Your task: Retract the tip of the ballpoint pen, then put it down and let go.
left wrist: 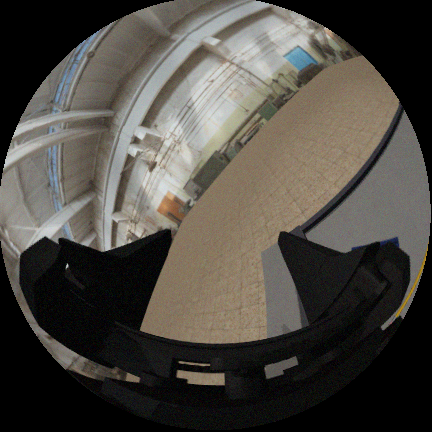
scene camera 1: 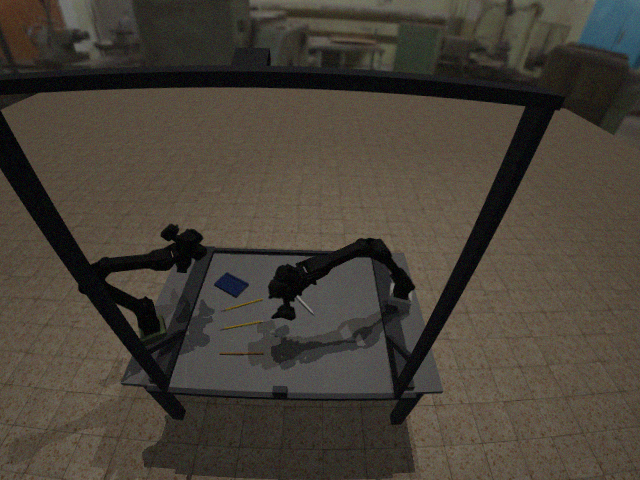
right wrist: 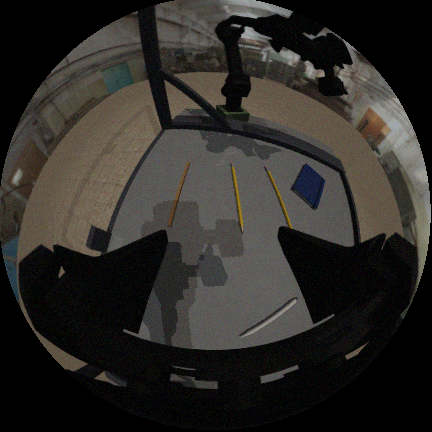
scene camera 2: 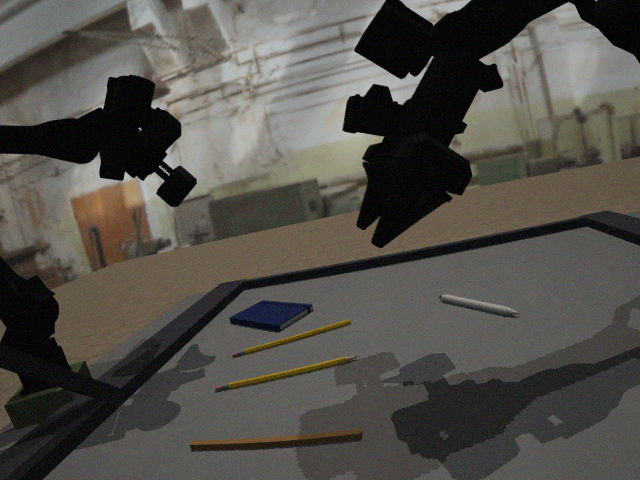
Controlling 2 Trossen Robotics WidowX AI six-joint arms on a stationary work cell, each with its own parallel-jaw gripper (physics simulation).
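Places are measured from the left arm's base along level axes (x ahead, y down, z left), in centimetres.
Where they show: left gripper, fingertip midpoint: (left wrist: 226, 236) (scene camera 2: 161, 166); right gripper, fingertip midpoint: (scene camera 1: 270, 308) (right wrist: 223, 234) (scene camera 2: 367, 236); left arm's base, link origin: (scene camera 1: 151, 327) (right wrist: 232, 108); right arm's base, link origin: (scene camera 1: 401, 293).
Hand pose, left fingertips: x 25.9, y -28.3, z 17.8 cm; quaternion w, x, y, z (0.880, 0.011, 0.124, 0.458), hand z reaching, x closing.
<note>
Each offset is from my left fingertips to the top centre of the thing. Level surfaces: height alone.
A white ballpoint pen {dx +37.4, dy +31.0, dz -34.9 cm} (scene camera 1: 306, 305) (scene camera 2: 478, 305) (right wrist: 268, 318) lies flat on the grey table {dy +32.3 cm} (scene camera 1: 330, 374). In scene camera 2 its narrow pointed end faces right and its small dark end faces left; whether the writing tip is out is too small to tell. My right gripper (scene camera 2: 370, 235) (right wrist: 223, 234) is open and empty, high above the table. In the right wrist view the pen lies near the bottom, close to the finger at the picture's right. My left gripper (left wrist: 226, 236) is open and empty, raised over the table's left side in scene camera 1, far from the pen.
Two yellow pencils {dx +12.5, dy +31.6, dz -21.8 cm} (scene camera 1: 241, 305) {dx +8.7, dy +31.4, dz -31.8 cm} (scene camera 2: 289, 373) (right wrist: 237, 197) and an orange-brown stick {dx +3.7, dy +31.6, dz -44.0 cm} (scene camera 1: 241, 353) (scene camera 2: 276, 440) (right wrist: 179, 195) lie left of the pen in scene camera 1. A blue notebook {dx +12.2, dy +31.1, dz -8.1 cm} (scene camera 1: 231, 284) (scene camera 2: 271, 315) (right wrist: 309, 185) lies behind them. Dark frame posts (scene camera 1: 467, 245) stand at the table's sides.
</note>
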